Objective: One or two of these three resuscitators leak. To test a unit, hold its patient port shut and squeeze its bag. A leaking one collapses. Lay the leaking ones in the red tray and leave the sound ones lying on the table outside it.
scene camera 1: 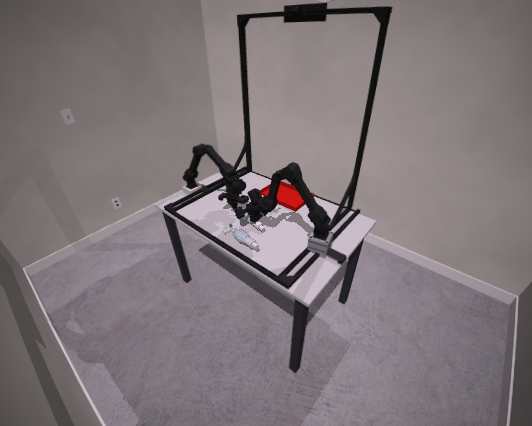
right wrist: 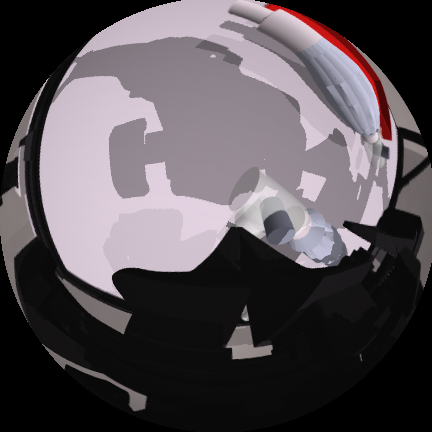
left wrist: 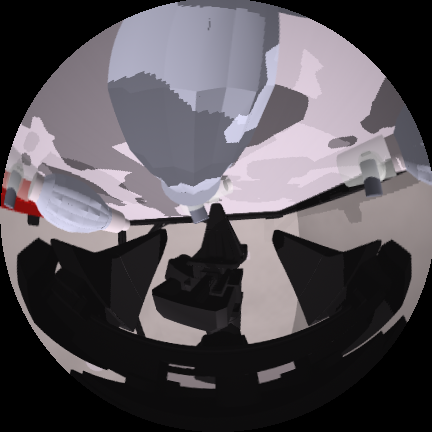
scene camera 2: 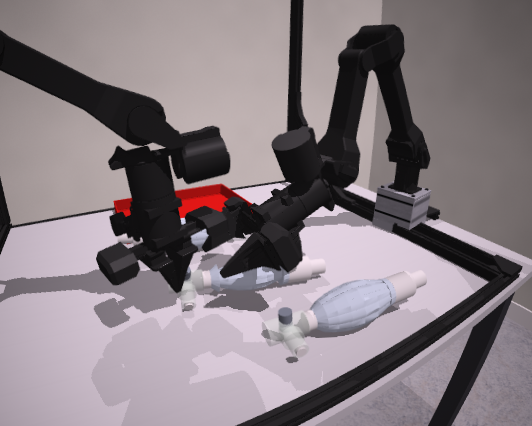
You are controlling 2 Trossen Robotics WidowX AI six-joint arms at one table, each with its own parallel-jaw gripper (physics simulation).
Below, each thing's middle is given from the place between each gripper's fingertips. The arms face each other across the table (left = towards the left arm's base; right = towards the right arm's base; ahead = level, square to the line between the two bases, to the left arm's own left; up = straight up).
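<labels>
My left hand is 5 cm above the red tray (scene camera 2: 213, 196), and it is also 36 cm past the tray and 8 cm to the right of it.
As for my right hand, I find it 130 mm to the right of the red tray, 20 mm above it and 360 mm past it.
</labels>
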